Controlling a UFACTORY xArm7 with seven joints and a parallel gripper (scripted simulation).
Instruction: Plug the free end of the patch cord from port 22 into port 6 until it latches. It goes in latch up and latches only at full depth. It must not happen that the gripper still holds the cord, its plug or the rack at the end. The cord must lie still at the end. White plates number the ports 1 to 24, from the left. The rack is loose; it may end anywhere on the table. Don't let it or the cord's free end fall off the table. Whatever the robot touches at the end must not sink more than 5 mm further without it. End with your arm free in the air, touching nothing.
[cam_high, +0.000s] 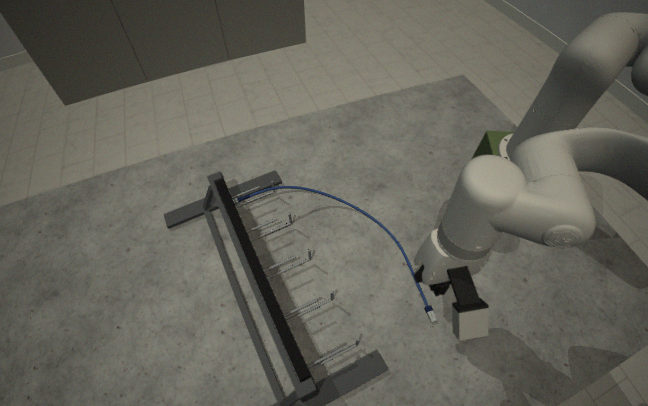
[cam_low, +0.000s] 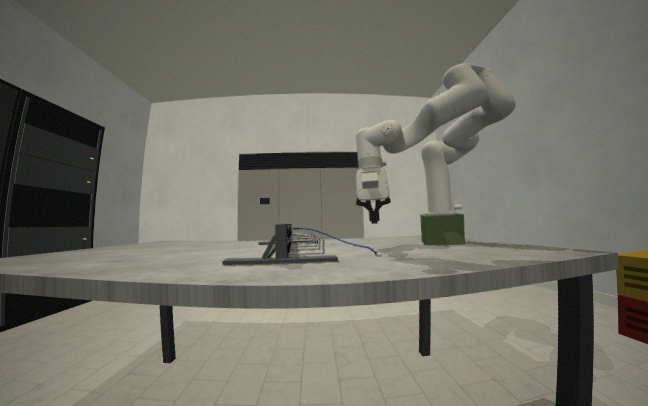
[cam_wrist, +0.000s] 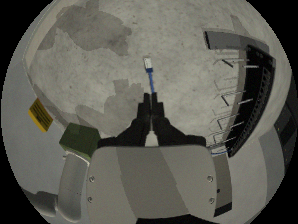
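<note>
The plug is 3 cm to the left of my hand and 11 cm below it.
</note>
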